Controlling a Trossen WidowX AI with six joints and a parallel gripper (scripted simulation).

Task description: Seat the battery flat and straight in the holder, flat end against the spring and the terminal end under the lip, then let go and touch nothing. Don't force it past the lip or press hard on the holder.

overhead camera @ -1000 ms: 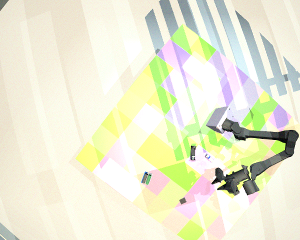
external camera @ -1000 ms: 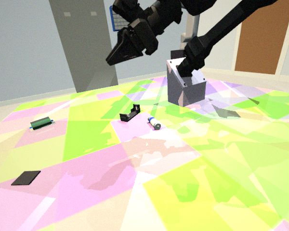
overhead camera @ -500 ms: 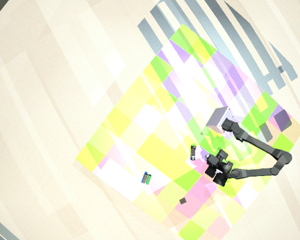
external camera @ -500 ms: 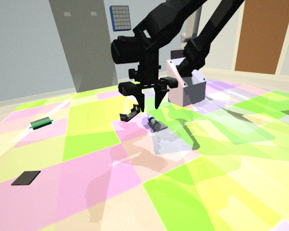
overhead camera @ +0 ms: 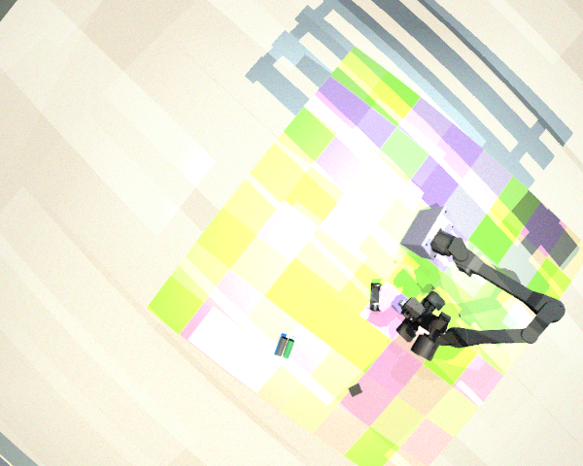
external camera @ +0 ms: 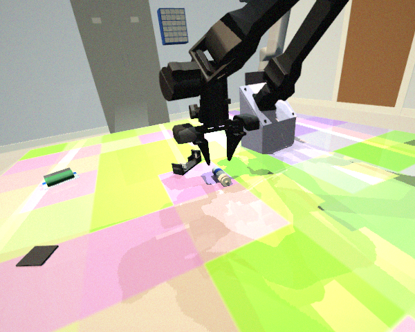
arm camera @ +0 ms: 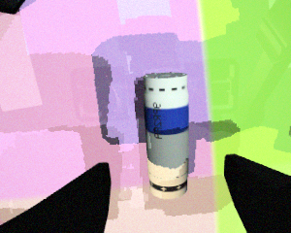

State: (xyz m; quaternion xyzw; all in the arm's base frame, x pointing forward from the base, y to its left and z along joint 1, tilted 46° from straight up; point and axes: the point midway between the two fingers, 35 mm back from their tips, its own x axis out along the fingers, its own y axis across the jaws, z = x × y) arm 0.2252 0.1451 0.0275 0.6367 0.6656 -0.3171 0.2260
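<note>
Now: the battery 4 cm below my gripper tip.
</note>
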